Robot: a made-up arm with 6 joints.
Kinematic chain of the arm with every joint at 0, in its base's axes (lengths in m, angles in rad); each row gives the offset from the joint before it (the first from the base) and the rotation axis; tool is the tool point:
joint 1: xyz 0 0 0.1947 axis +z
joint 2: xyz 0 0.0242 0 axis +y
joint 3: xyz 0 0 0.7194 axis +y
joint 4: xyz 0 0 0.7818 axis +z
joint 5: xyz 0 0 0 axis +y
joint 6: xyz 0 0 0.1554 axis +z
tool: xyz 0 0 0
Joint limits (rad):
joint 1: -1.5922..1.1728
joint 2: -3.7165..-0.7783
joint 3: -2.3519..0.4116
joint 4: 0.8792..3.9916
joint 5: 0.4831..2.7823
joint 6: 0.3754..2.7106
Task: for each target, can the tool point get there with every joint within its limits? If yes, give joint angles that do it. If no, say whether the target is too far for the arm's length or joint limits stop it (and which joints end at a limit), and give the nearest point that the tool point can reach.
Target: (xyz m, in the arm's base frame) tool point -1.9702 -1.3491 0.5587
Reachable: no: too far | nearest point -1.3394 -0.9171 0.4422 | short by 0.773 m
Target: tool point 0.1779 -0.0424 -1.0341
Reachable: yes | joints -1.1210 -2.6131 -1.0650 2.2783 1.6682 2.1359
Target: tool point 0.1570 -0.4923 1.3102
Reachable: no: joint limits stop it (at a limit: joint 1, joint 2, joint 3, joint 4, joint 5) | nearest point -0.2817 -0.7135 1.2881 | short by 0.492 m
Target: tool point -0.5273 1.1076 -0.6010
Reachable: yes | joints -1.0232 -2.1256 0.0973 2.3695 1.9096 1.0781
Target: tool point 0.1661 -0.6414 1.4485
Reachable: no: joint limits stop it (at a limit: joint 1, joint 2, joint 3, joint 4) | nearest point -0.2541 -0.8096 1.3375 | short by 0.466 m
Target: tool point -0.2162 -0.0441 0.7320
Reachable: no: joint limits stop it (at a limit: joint 1, joint 2, joint 3) | nearest point -0.0402 -0.4403 0.4413 | short by 0.522 m
